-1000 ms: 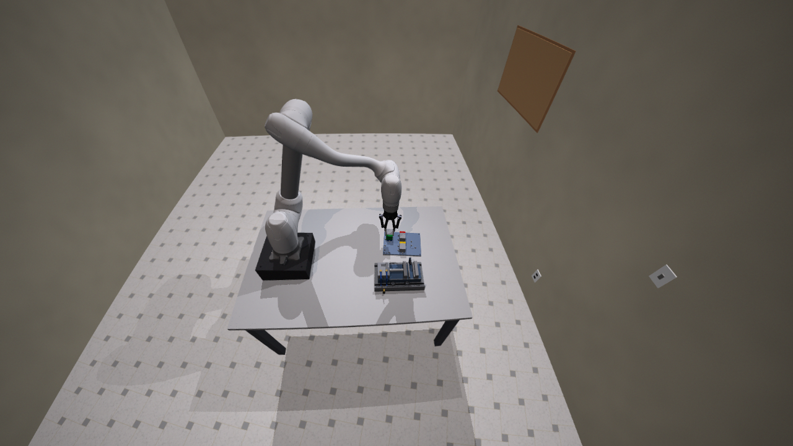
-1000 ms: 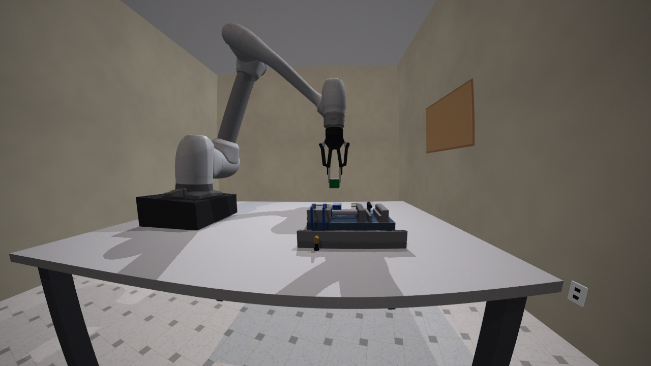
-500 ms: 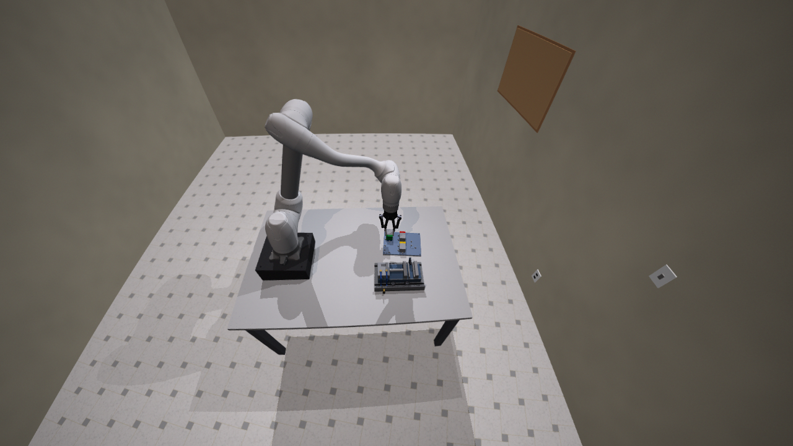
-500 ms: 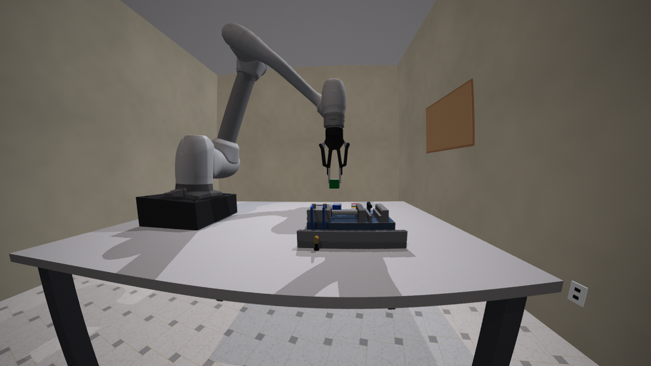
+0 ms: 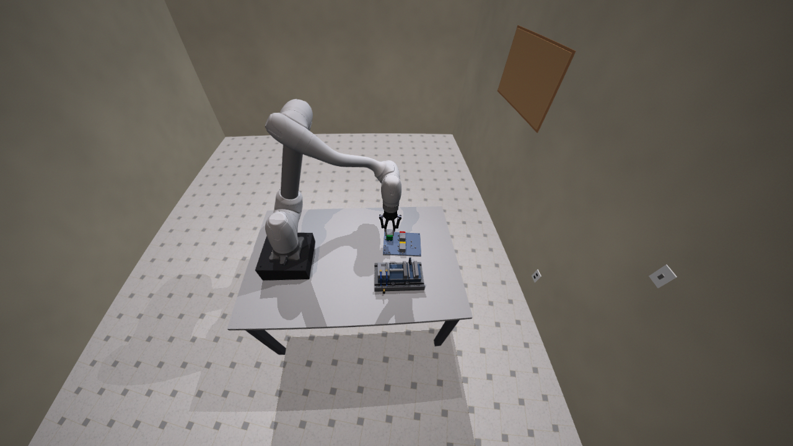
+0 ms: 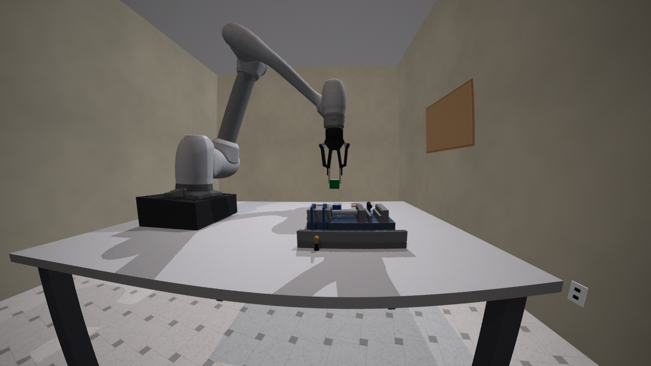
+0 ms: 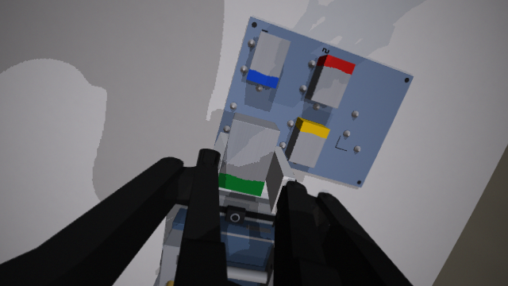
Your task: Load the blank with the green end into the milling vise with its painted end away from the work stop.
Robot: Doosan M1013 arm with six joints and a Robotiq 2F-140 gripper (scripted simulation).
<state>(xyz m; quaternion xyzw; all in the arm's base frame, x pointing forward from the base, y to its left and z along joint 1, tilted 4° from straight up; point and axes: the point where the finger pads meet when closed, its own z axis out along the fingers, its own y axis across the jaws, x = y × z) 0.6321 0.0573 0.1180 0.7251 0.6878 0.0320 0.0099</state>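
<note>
The moving jaw lies 8 cm ahead of my hand, 22 cm to the right of it and 11 cm below it. The rest, counted from my hand: green-ended blank 3 cm below; then blue-ended blank 1 cm ahead, 9 cm to the left, 16 cm below; then blank with yellow end 9 cm ahead, 1 cm to the right, 16 cm below.
</note>
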